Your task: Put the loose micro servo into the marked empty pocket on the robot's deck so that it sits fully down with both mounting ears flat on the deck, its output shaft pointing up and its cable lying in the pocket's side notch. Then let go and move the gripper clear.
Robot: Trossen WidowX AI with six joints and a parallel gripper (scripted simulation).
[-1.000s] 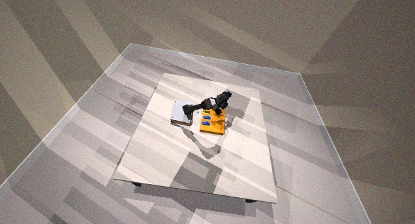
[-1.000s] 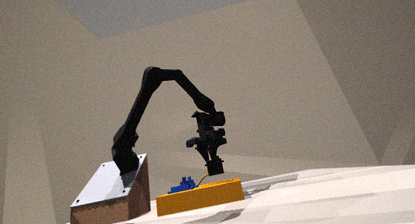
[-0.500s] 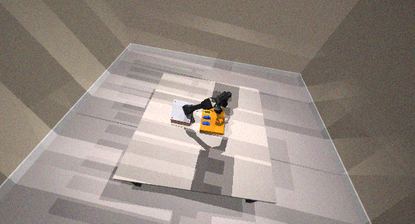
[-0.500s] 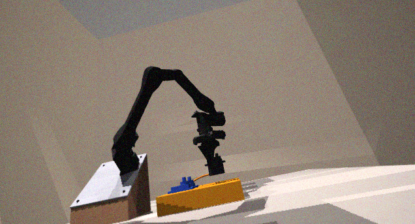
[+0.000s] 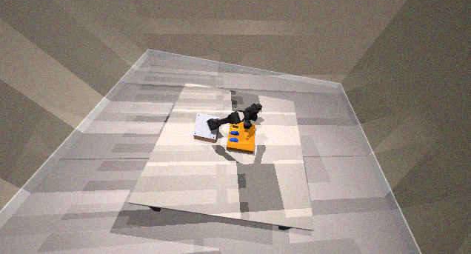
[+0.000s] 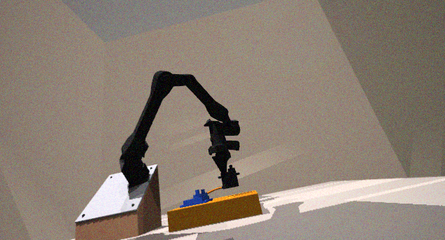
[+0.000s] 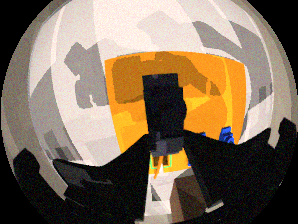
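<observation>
Right now the orange deck is 10 cm below my gripper tip, 8 cm to the right of it and 1 cm ahead of it.
</observation>
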